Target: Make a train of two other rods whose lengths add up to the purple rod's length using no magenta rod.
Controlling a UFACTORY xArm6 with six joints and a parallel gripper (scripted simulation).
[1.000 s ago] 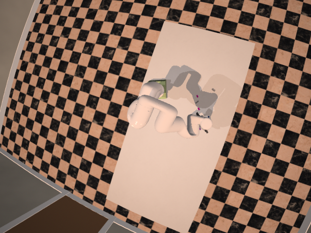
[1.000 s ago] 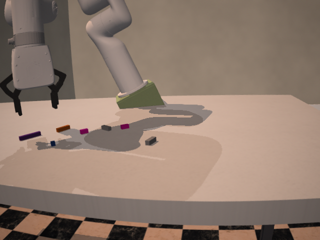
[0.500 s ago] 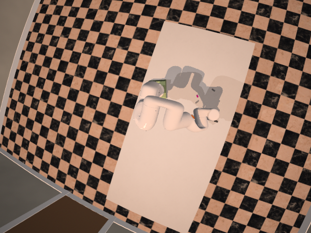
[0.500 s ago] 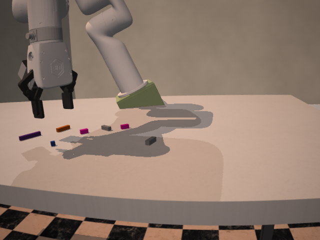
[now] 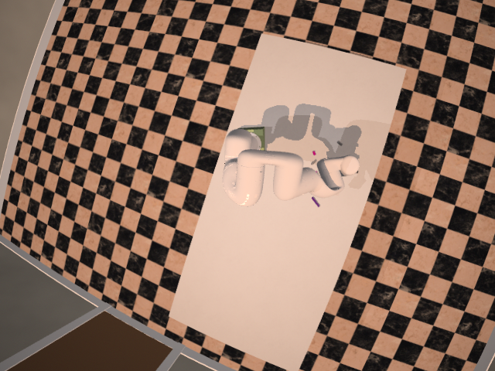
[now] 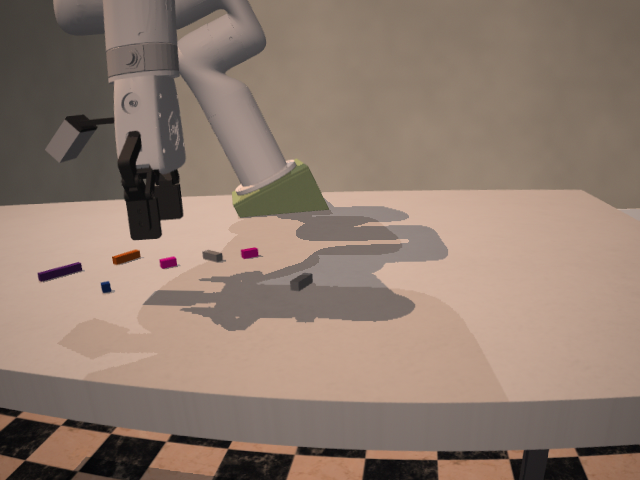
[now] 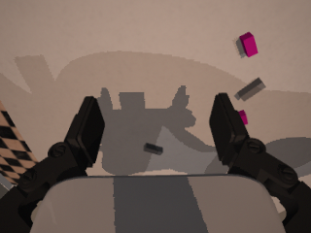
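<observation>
The small blue rod lies 8 cm to the right of my hand and 7 cm below it. From my hand the other things lie so: purple rod 6 cm behind, 18 cm to the right, 7 cm below; then orange rod 12 cm behind, 10 cm to the right, 7 cm below.
</observation>
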